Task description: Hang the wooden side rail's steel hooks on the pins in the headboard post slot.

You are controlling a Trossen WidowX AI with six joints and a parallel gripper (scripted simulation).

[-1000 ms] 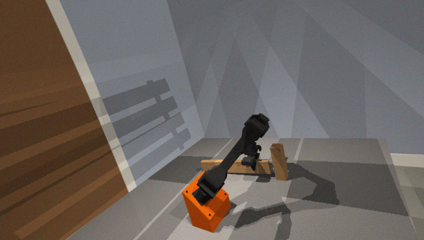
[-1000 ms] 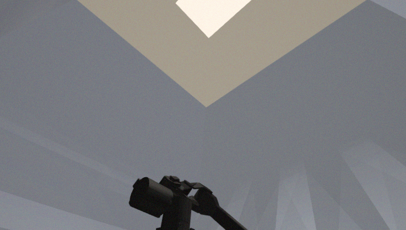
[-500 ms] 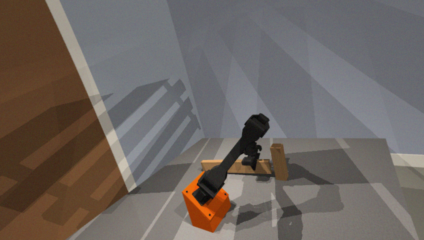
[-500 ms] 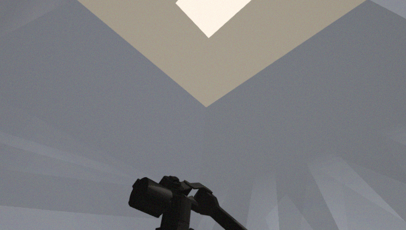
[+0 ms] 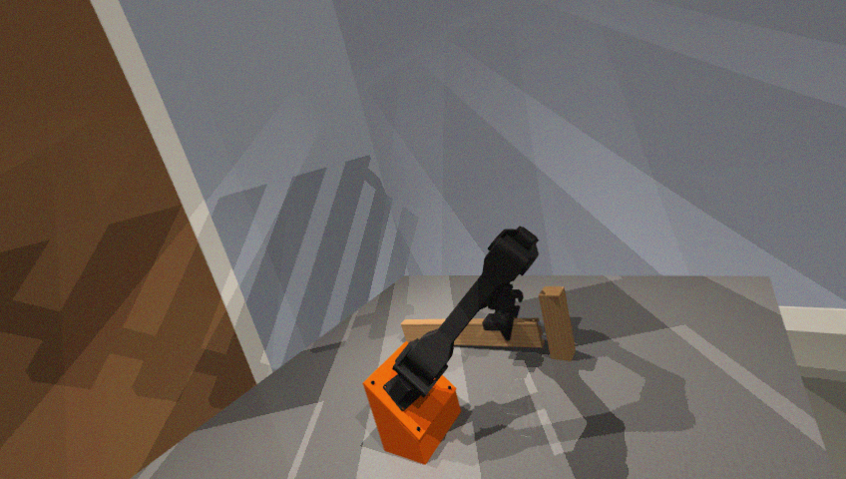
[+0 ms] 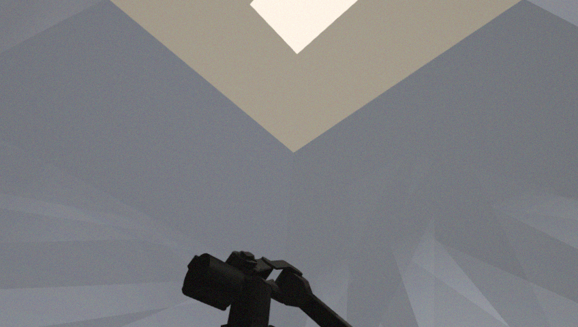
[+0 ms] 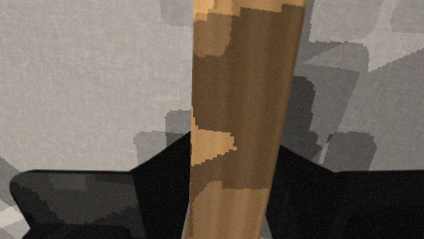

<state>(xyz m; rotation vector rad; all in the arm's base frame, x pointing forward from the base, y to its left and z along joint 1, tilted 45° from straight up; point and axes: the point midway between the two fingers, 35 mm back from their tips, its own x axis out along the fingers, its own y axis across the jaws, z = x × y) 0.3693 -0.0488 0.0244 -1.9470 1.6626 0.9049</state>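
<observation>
The wooden headboard post is 20 mm ahead of my gripper tip, 130 mm to the right of it and 40 mm above it.
</observation>
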